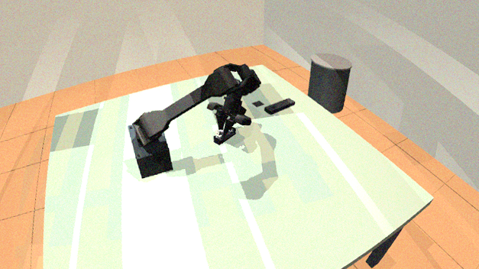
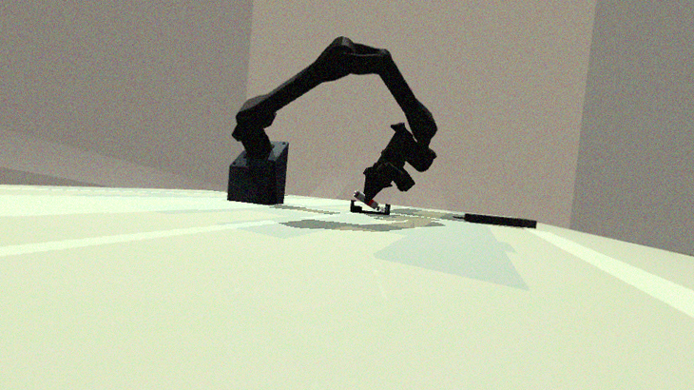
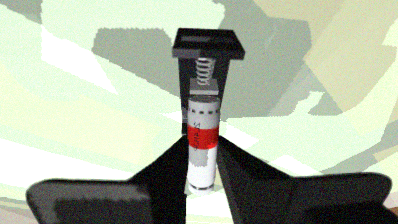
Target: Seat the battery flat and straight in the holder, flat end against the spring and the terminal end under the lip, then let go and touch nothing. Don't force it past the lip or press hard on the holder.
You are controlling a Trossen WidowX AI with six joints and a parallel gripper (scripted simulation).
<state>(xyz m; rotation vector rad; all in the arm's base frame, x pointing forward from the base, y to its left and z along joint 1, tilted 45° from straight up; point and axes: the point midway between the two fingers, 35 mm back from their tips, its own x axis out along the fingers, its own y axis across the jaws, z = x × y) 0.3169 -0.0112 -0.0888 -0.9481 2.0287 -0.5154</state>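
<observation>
My gripper tip is now 10 mm below the white battery.
</observation>
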